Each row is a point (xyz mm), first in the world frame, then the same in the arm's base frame.
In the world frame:
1: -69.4 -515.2 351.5
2: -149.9 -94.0 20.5
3: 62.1 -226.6 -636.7
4: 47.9 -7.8 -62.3
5: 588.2 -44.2 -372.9
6: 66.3 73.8 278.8
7: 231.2 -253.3 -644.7
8: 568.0 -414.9 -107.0
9: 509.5 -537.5 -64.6
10: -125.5 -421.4 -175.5
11: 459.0 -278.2 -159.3
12: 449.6 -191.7 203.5
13: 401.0 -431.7 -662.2
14: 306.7 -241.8 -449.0
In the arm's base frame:
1: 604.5 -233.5 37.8
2: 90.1 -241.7 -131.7
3: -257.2 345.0 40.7
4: -60.6 -237.6 43.5
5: -318.4 11.0 554.9
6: 88.4 -553.7 78.8
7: -270.2 363.4 210.6
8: 133.7 40.4 612.1
9: 263.3 86.8 576.0
10: 211.9 116.5 -76.2
11: 15.2 -2.6 480.1
12: 178.7 -337.9 489.1
13: -174.0 485.2 402.6
14: -168.8 202.7 300.0

